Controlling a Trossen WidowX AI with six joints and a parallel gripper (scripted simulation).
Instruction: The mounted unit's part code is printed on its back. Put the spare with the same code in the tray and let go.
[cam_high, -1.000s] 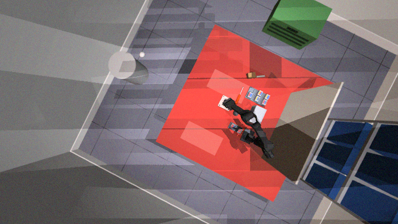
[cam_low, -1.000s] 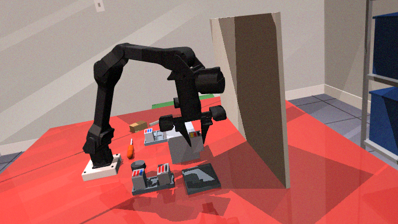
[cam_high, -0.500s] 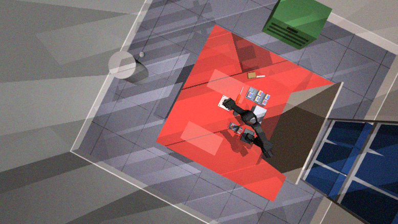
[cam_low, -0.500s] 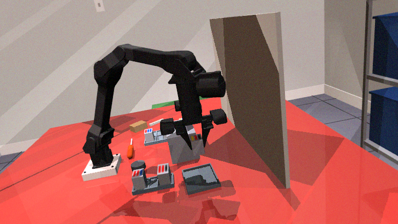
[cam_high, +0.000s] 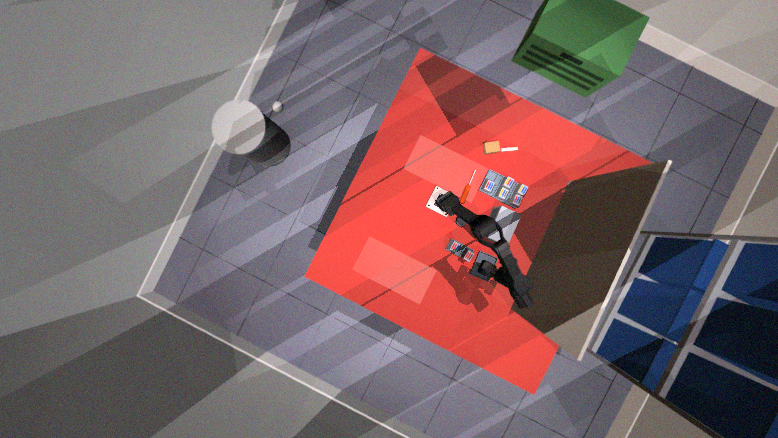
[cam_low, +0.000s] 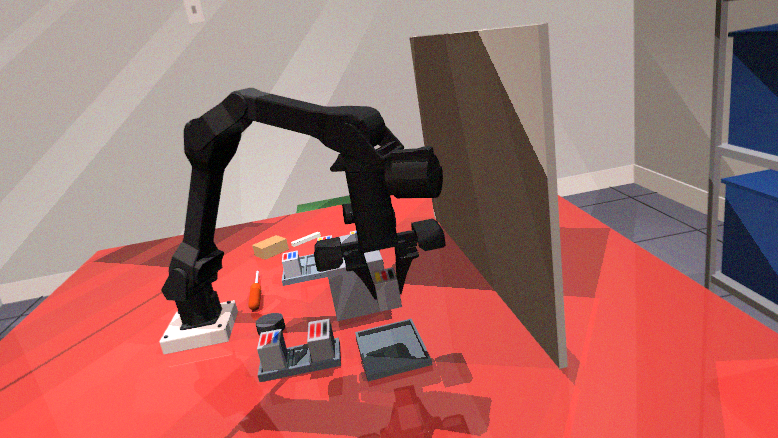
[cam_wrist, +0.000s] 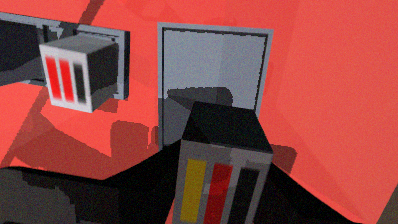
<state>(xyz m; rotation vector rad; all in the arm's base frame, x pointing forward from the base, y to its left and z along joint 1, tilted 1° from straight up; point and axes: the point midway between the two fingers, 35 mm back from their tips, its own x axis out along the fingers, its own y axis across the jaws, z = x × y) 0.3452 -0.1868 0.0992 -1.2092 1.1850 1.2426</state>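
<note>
Now: the holder 15 cm behind my gripper tip, 2 cm to the left of it and 9 cm below it. Round my gripper tip: tall beige panel: 19 cm ahead, 23 cm to the left, 13 cm above; then mounted unit: 5 cm behind, 22 cm to the left, 5 cm below; then tan block: 26 cm behind, 54 cm to the left, 8 cm below.
</note>
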